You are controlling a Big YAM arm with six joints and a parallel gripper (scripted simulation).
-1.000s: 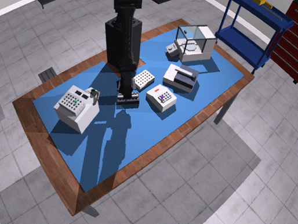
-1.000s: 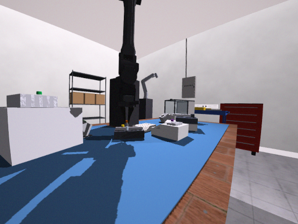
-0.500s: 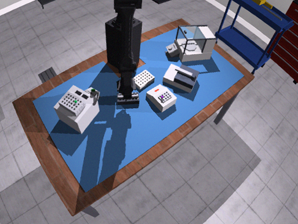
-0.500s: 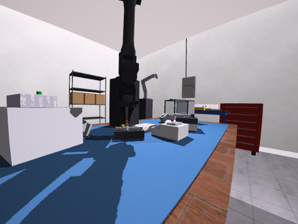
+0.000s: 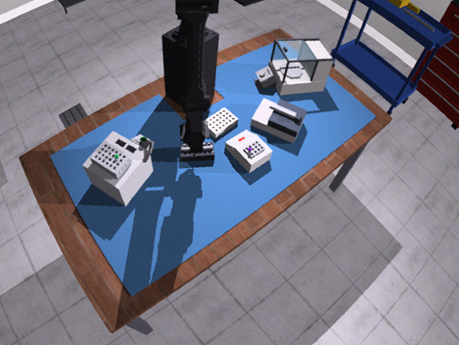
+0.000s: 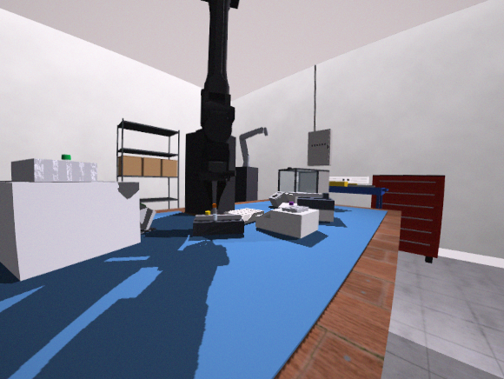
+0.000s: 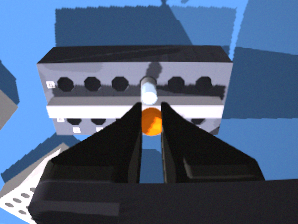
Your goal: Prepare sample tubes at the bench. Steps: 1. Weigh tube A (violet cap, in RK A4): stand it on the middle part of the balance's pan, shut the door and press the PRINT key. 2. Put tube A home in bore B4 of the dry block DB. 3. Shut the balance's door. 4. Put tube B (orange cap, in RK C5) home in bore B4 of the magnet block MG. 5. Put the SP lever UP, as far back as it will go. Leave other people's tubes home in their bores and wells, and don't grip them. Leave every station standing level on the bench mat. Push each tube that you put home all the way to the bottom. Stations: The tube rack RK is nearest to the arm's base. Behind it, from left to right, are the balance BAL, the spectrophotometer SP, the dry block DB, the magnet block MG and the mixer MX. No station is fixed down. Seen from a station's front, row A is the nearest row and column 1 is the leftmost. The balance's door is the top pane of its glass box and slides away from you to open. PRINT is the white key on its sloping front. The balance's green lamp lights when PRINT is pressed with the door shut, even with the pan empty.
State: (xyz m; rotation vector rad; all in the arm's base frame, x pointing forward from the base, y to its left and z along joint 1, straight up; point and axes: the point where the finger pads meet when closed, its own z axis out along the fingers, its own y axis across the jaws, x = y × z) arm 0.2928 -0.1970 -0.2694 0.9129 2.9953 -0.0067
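My gripper is now 20 mm to the right of the magnet block MG and 50 mm above it. From my hand the other things lie so: tube rack RK 70 mm behind, 190 mm to the left, 60 mm below; violet-capped tube 140 mm ahead, 150 mm to the left, 10 mm below; yellow-capped tube 30 mm behind, 40 mm below.
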